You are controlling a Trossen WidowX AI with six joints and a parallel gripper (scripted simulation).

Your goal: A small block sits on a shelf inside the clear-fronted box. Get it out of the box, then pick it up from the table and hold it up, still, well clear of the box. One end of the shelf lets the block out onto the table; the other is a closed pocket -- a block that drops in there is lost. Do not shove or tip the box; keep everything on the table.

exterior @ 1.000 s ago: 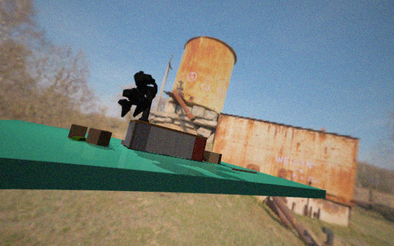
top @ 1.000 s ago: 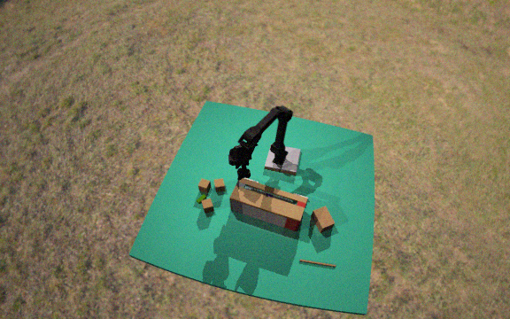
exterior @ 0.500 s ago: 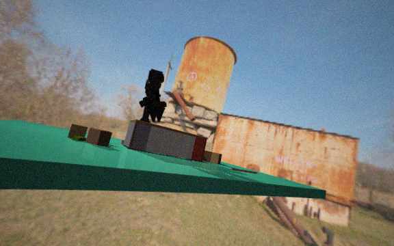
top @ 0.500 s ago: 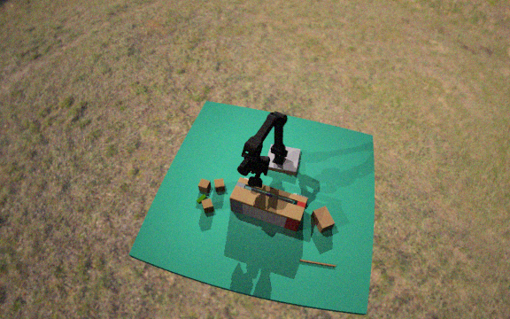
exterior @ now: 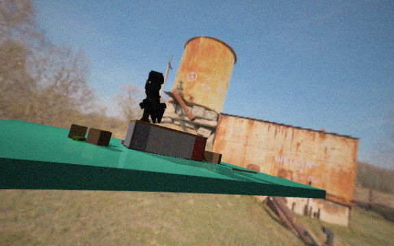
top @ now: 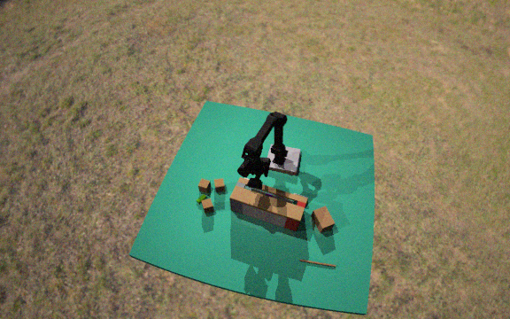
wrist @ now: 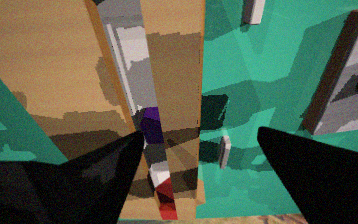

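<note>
Now: the purple block 60 mm below my gripper tip, 50 mm to the left of it and 40 mm ahead of it. From my gripper tip the other things lie so: thin stick 440 mm to the left, 250 mm ahead, 140 mm below; brown block 370 mm to the left, 120 mm below; box 80 mm below, 60 mm to the left, 30 mm ahead.
</note>
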